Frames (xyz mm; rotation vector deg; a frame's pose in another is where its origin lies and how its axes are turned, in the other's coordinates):
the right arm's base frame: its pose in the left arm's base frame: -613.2 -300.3 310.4 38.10 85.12 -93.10
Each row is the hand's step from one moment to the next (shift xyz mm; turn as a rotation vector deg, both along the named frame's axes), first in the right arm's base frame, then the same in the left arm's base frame.
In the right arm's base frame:
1: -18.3 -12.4 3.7 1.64 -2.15 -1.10
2: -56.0 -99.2 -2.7 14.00 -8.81 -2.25
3: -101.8 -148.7 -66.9 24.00 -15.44 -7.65
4: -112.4 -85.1 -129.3 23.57 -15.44 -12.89
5: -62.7 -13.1 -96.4 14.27 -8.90 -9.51
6: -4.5 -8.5 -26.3 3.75 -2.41 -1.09
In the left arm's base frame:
1: -0.2 0.0 22.4 -2.82 0.66 -0.36
2: -54.0 11.8 99.6 -15.08 -1.08 -7.08
3: -80.4 82.9 153.6 -26.67 1.84 -12.58
4: -30.4 148.0 117.4 -27.18 7.05 -13.10
5: 8.4 107.2 42.7 -16.32 5.95 -8.46
6: -8.5 26.4 4.0 -4.15 0.19 -1.95

